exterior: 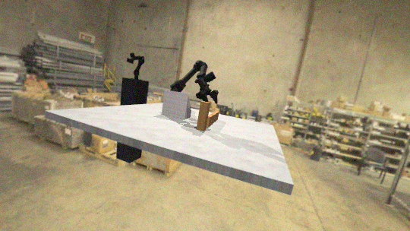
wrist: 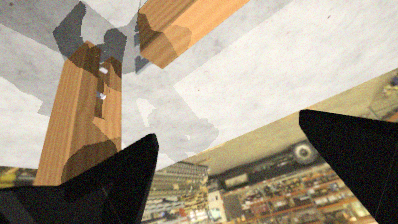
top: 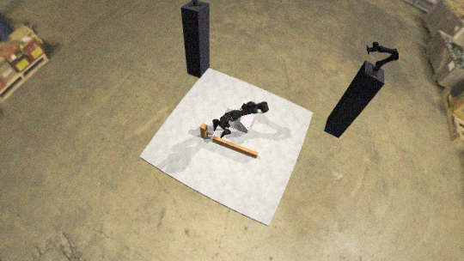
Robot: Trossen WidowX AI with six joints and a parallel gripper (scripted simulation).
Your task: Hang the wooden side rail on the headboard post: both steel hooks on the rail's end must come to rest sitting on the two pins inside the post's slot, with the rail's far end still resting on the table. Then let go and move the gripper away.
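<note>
Now: gripper tip 1 cm past the wooden headboard post, 14 cm to the left of it and 8 cm above it.
</note>
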